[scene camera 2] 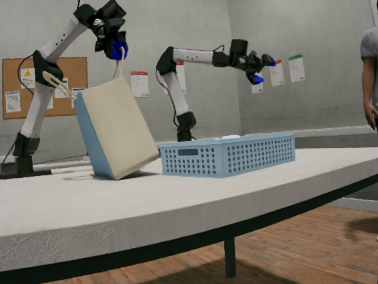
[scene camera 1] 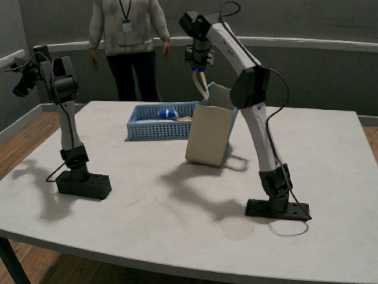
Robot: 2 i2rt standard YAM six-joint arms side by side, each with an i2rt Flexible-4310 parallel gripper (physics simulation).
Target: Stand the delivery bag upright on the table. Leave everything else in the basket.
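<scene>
The delivery bag point(scene camera 1: 209, 135) point(scene camera 2: 119, 125), cream with light blue sides, is tilted, its low bottom edge at the table point(scene camera 1: 135, 210) point(scene camera 2: 60, 215) and its other bottom edge raised in scene camera 2. My right gripper point(scene camera 1: 198, 69) point(scene camera 2: 119, 49) is above the bag, shut on one cream handle, which runs taut down to the bag's top. The other handle point(scene camera 2: 54, 81) sticks out loose to the left in scene camera 2. My left gripper point(scene camera 1: 17, 91) point(scene camera 2: 264, 70) is open and empty, raised well away from the bag. The blue basket point(scene camera 1: 159, 132) point(scene camera 2: 221, 159) stands beside the bag.
In the basket lie a blue and white item point(scene camera 1: 168, 114) and a tan item point(scene camera 1: 185, 119). The bag's lower corner is close to the basket's end in scene camera 2; whether they touch is unclear. A person point(scene camera 1: 129, 45) stands behind the table.
</scene>
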